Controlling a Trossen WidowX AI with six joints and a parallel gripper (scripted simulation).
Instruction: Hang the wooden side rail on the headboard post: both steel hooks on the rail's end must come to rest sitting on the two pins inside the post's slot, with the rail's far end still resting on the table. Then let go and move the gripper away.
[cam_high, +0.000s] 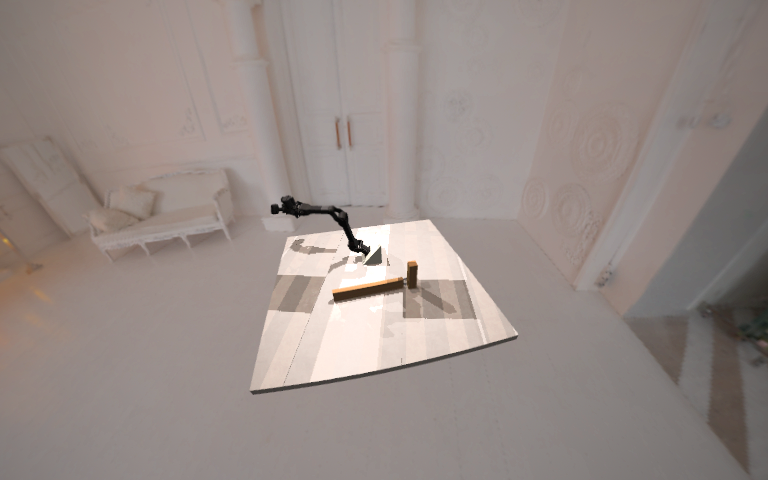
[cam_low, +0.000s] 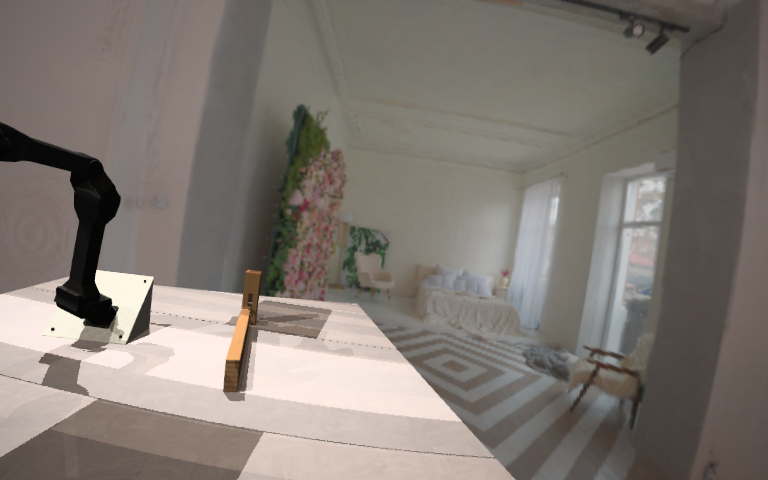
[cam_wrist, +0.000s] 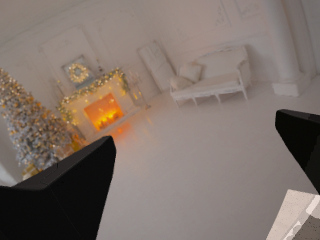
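Right now the wooden headboard post is 45 cm ahead of my gripper tip, 84 cm to the left of it and 33 cm below it.
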